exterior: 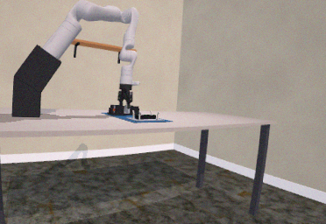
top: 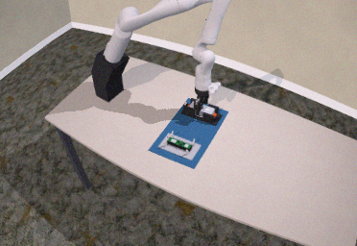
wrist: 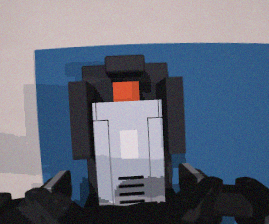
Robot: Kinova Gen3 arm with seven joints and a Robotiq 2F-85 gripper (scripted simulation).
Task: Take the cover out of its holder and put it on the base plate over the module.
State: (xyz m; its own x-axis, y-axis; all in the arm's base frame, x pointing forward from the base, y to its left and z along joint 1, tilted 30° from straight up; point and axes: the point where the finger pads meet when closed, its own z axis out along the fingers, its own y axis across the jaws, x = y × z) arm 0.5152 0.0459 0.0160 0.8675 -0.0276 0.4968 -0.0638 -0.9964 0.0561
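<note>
Right now the light grey cover is 10 mm below my hand.
</note>
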